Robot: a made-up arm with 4 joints.
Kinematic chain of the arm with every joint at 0, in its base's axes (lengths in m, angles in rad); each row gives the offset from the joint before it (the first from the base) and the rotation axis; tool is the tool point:
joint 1: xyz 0 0 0.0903 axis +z
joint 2: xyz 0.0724 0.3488 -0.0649 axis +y
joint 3: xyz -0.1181 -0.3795 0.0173 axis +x
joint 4: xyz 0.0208 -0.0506 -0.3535 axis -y
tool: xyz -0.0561 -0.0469 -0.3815
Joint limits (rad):
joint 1: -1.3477..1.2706
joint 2: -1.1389..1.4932
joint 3: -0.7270..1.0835
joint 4: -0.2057..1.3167
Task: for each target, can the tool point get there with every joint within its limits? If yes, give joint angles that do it. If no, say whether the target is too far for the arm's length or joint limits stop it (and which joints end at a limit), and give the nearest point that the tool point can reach.
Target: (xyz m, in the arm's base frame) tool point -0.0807 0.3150 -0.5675
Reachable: yes | joints -0.0511 0.3517 0.6311 0.5254
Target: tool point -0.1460 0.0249 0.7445
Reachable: no: joint limits stop it (at a limit: joint 2, joint 3, joint 4) | nearest point -0.6465 0.1103 0.2235 | short by 0.727 m
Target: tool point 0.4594 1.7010 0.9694
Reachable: no: too far | nearest point 0.1710 0.6332 0.2235 | short by 1.334 m
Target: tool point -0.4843 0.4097 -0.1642
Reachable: yes | joints -0.9086 1.2458 -0.0025 0.2908
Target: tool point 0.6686 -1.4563 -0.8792
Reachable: no: too far | nearest point 0.2936 -0.6394 -0.3724 | short by 1.032 m
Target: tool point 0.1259 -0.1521 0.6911
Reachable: no: joint limits stop it (at a limit: joint 1, joint 2, joint 3, joint 4) | nearest point 0.4607 -0.3642 0.1320 | short by 0.685 m
